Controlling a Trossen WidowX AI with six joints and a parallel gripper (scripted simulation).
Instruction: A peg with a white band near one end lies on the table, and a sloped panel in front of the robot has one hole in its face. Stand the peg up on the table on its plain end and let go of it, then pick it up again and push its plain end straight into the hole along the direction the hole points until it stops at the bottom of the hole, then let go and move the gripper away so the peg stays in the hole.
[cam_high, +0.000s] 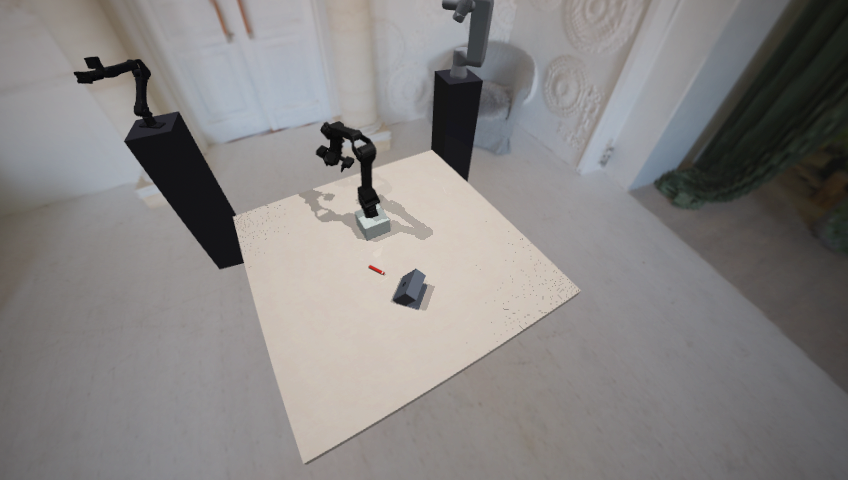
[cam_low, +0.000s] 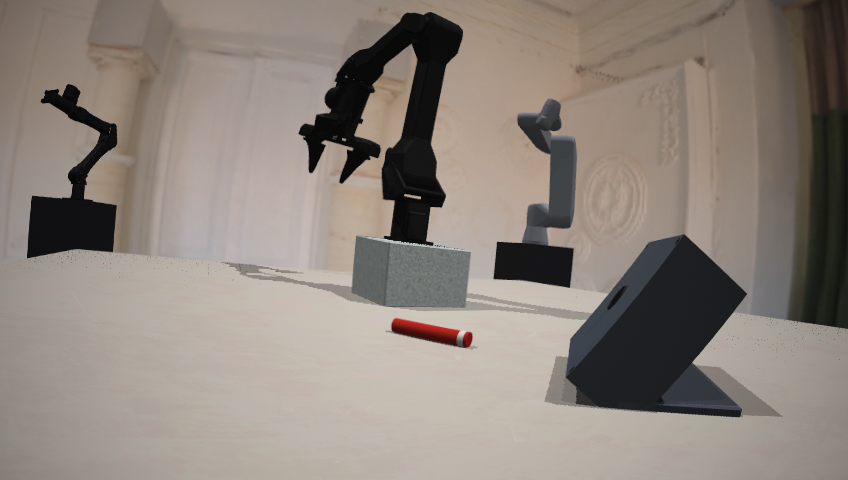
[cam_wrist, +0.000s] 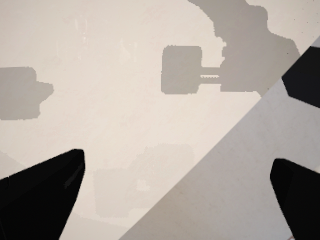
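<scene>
My gripper tip is now 570 mm short of the red peg, 200 mm above it and 70 mm to the right of it. The rest, counted from my gripper tip: dark sloped panel: 720 mm ahead, 160 mm to the left, 160 mm below; then panel foot: 730 mm ahead, 210 mm below, 180 mm to the left.
</scene>
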